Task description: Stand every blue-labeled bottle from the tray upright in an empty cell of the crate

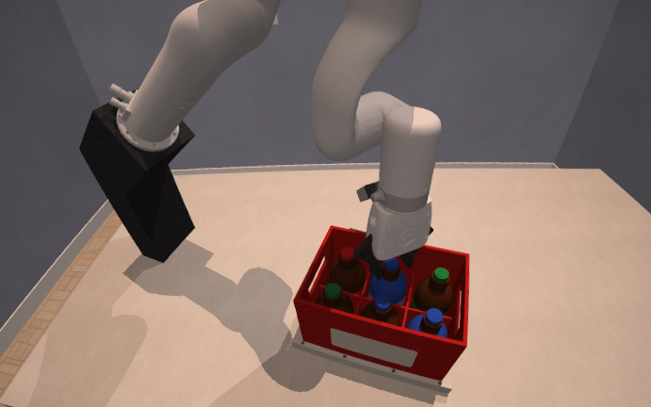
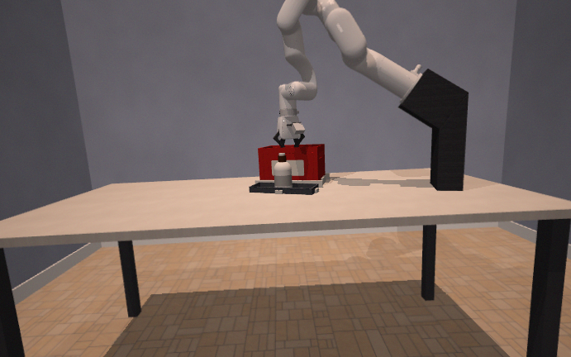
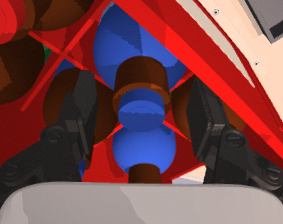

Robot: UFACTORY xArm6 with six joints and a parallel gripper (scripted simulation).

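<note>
The crate lies 3 cm behind my hand, 3 cm to the right of it and 8 cm below it. Also, from my hand: dark tray: 9 cm ahead, 11 cm to the left, 15 cm below; then white-labeled bottle: 9 cm ahead, 11 cm to the left, 8 cm below.
</note>
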